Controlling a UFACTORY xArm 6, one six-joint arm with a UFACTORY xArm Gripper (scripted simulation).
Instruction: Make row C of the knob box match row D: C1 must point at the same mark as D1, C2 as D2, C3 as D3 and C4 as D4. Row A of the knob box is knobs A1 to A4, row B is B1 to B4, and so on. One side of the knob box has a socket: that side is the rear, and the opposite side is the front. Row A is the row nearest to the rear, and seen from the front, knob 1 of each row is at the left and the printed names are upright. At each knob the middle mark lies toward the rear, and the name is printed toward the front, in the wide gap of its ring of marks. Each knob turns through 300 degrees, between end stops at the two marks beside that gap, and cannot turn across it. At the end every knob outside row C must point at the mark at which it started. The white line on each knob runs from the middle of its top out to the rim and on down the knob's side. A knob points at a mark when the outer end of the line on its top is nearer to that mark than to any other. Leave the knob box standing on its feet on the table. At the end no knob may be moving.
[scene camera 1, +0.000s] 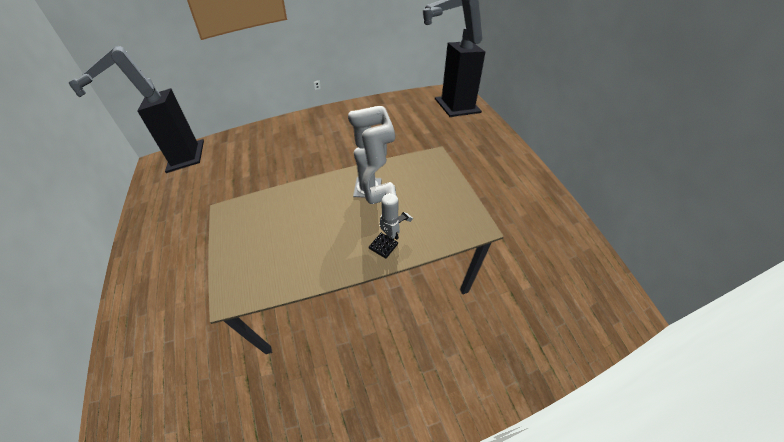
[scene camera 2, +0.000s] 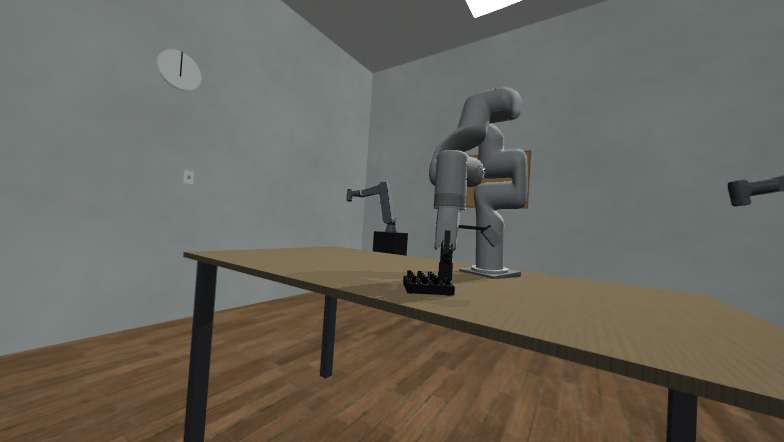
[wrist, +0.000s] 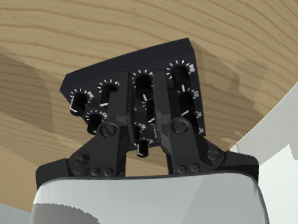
Labels:
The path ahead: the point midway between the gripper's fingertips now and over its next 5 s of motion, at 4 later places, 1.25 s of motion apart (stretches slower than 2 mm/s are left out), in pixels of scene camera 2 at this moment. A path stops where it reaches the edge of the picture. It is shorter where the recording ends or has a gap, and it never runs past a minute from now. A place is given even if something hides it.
The gripper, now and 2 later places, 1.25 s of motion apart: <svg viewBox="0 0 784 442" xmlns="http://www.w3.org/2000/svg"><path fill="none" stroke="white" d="M445 279L446 263L448 214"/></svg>

